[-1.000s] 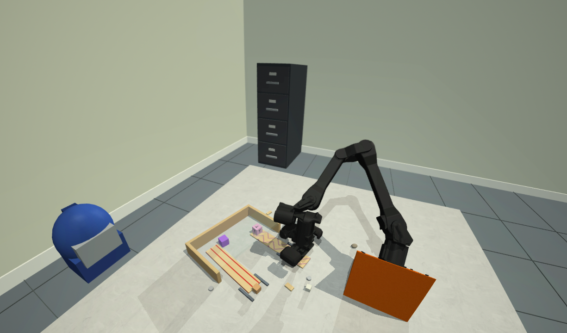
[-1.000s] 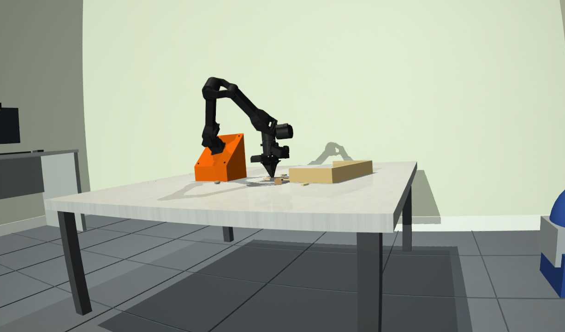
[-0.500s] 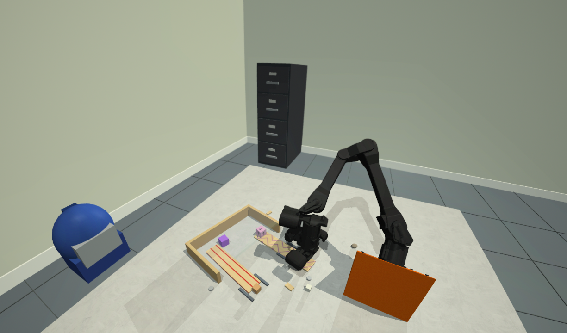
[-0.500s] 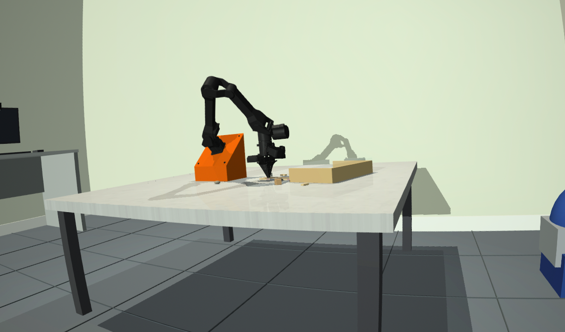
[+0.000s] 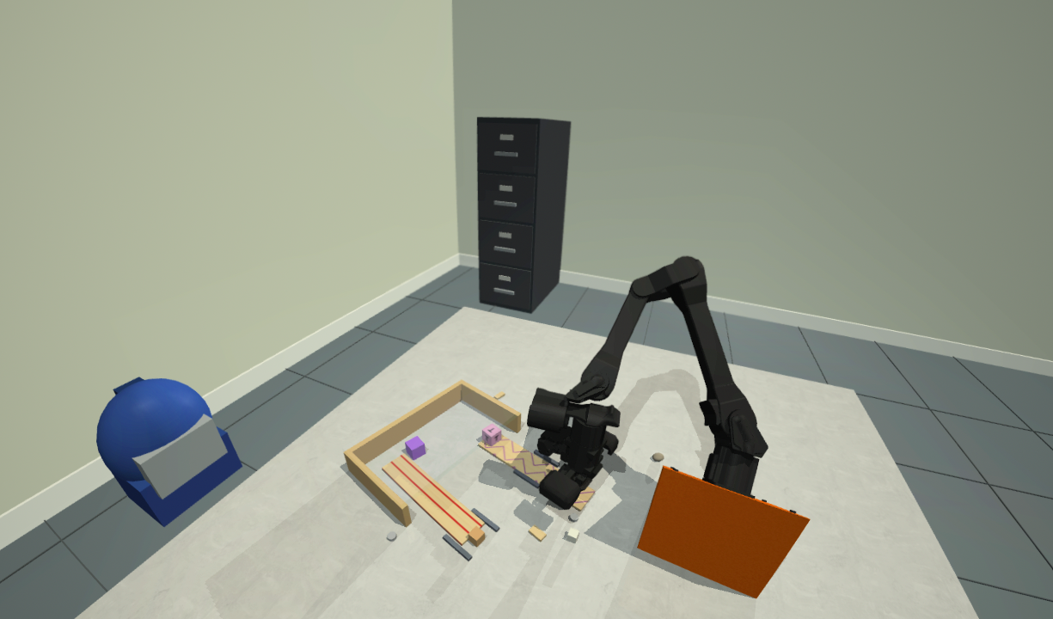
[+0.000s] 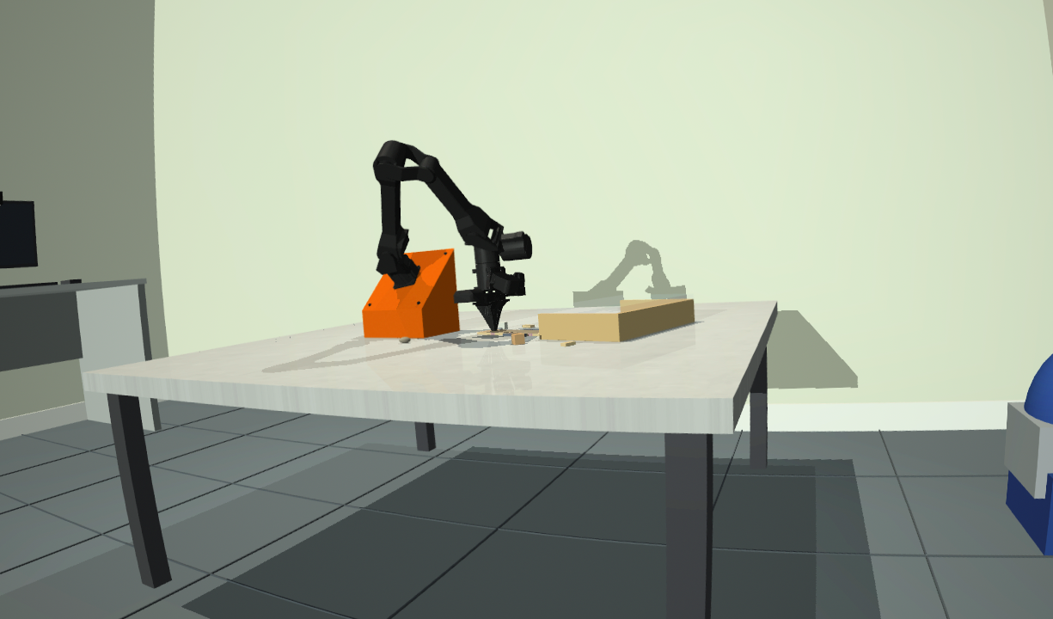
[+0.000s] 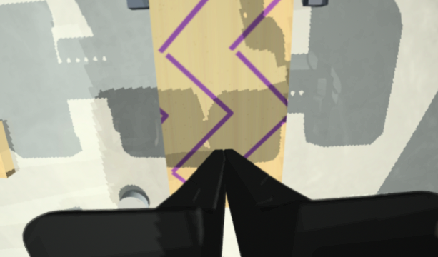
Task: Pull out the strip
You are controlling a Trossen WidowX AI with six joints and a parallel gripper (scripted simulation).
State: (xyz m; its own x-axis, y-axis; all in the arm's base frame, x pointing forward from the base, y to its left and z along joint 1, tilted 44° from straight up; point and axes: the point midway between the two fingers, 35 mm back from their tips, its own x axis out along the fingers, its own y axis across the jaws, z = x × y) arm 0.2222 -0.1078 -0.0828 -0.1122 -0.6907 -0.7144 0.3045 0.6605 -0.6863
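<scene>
Now: the zigzag strip 10 cm ahead of my gripper tip and 3 cm to the right of it. Round my gripper tip: labelled cube (21 cm ahead, 7 cm to the right, 2 cm above).
</scene>
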